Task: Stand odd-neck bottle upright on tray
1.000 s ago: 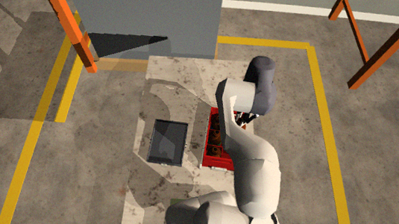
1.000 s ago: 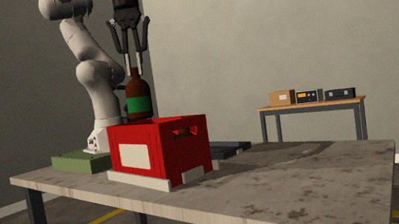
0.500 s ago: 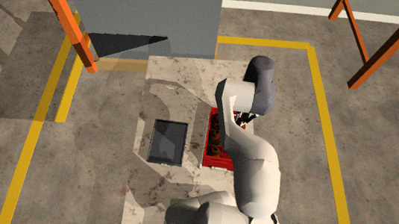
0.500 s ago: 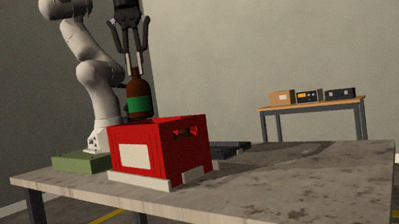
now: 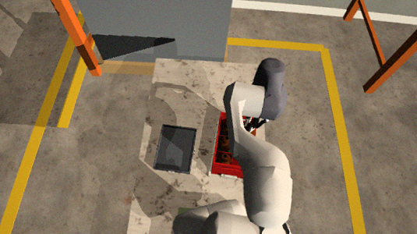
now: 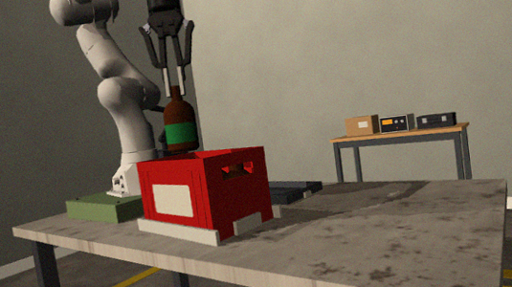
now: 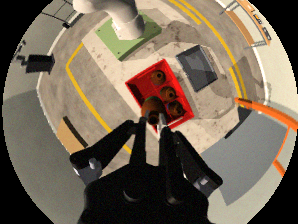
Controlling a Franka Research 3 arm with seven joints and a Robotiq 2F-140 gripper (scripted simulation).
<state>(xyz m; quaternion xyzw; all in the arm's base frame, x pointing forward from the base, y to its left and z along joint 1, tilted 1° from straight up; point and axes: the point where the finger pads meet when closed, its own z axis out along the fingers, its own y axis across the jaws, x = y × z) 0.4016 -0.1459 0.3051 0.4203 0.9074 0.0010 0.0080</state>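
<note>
Now: the brown bottle 90 mm below my hand. Round my hand: dark tray (10 mm behind, 340 mm to the left, 340 mm below); red crate (40 mm to the left, 270 mm below).
</note>
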